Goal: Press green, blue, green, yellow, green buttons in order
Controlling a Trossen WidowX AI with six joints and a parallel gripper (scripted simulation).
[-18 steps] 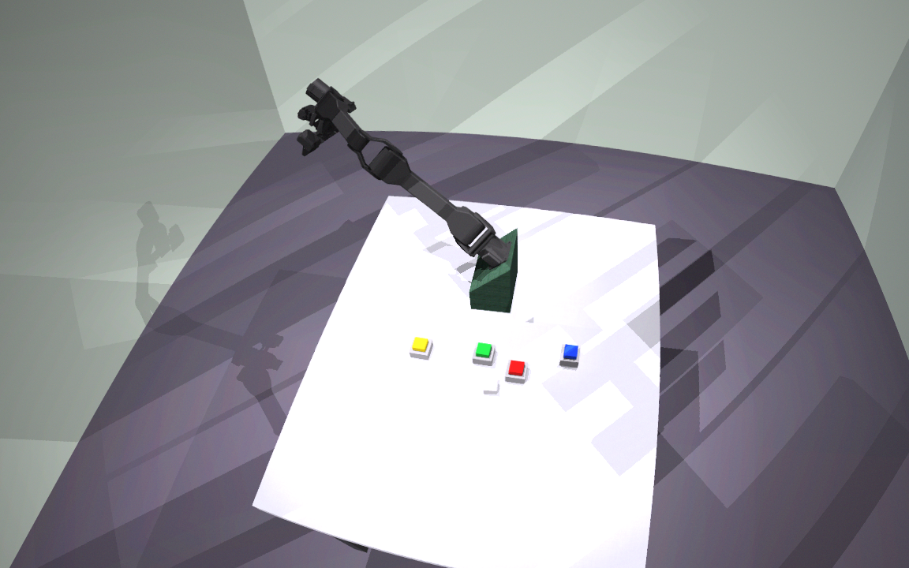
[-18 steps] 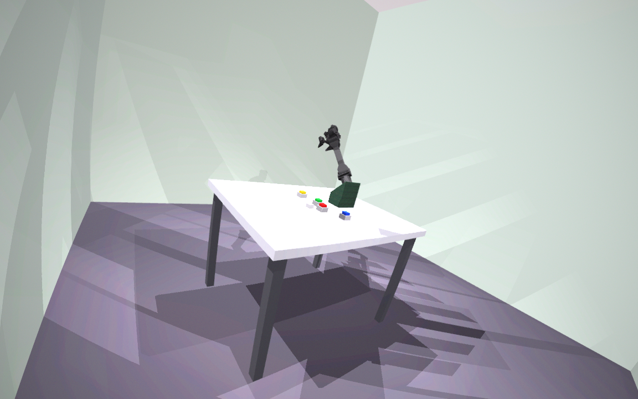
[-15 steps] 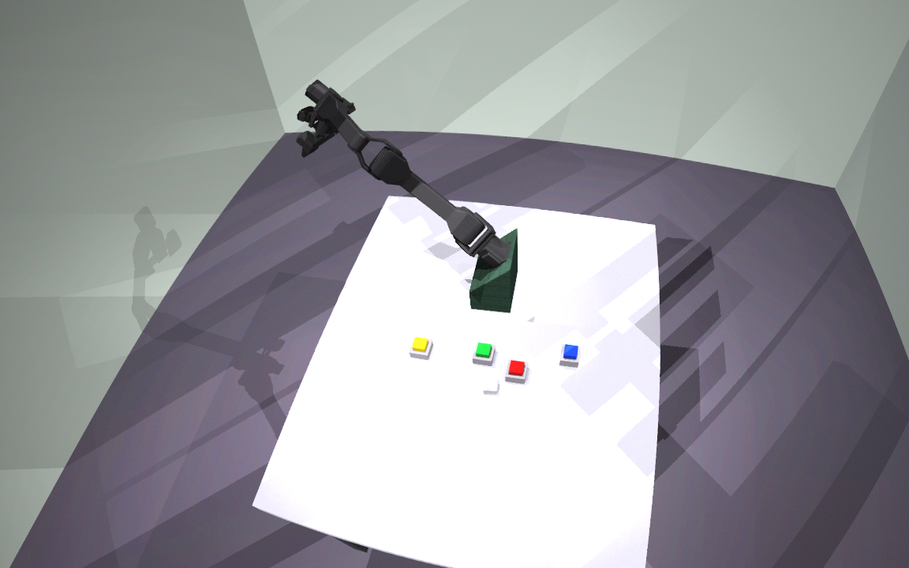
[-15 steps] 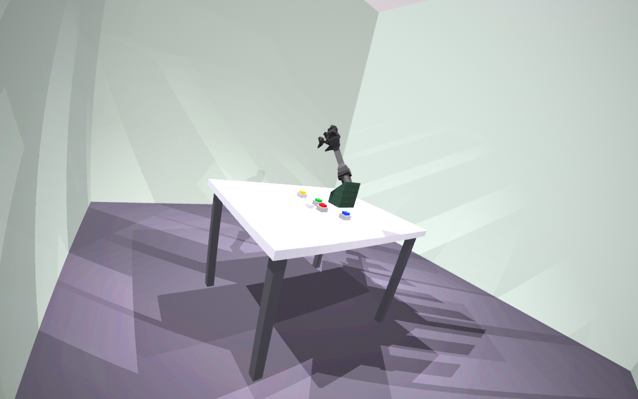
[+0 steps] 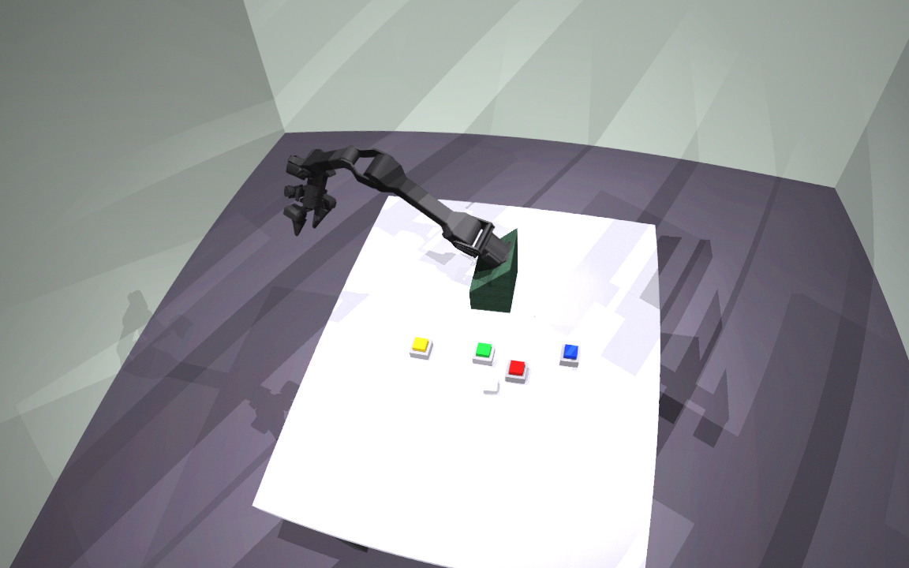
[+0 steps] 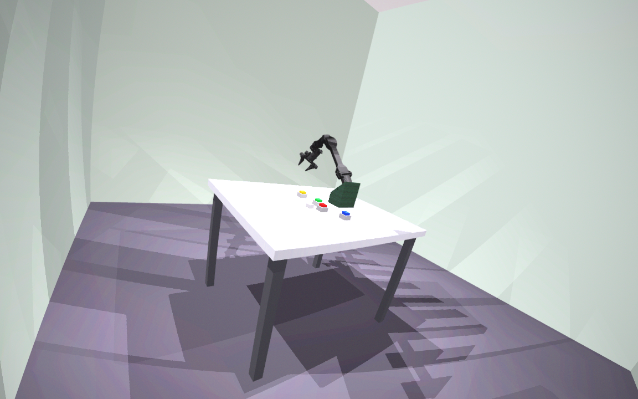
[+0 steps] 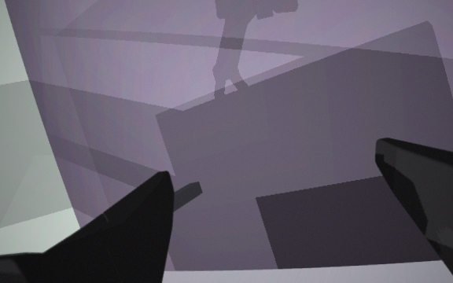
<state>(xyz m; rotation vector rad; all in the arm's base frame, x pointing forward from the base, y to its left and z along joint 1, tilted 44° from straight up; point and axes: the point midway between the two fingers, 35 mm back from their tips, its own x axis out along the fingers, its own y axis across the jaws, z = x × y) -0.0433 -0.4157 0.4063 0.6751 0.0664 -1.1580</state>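
Right now the green button is 59 cm to the left of my gripper tip, 24 cm ahead of it and 8 cm below it. The rest, counted from my gripper tip: white block: 63 cm to the left, 33 cm ahead, 11 cm below; yellow button: 43 cm to the left, 26 cm ahead, 8 cm below; red button: 68 cm to the left, 28 cm ahead, 8 cm below.
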